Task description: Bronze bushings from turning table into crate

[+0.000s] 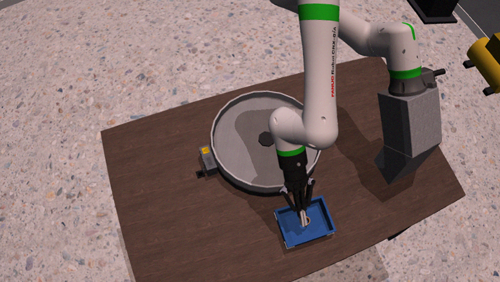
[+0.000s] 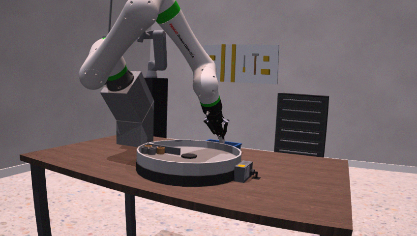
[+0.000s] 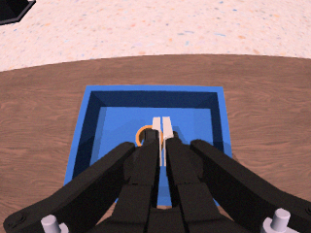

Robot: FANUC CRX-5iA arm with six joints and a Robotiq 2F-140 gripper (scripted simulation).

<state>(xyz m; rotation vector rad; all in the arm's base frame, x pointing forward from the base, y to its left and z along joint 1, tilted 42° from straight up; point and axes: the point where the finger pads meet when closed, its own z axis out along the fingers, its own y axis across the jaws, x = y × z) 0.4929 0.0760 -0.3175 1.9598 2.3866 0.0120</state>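
Now: the crate 2 cm behind my hand, 1 cm to the left of it and 5 cm below it. The rest, counted from my hand: turning table (5 cm ahead, 34 cm to the right, 3 cm below).
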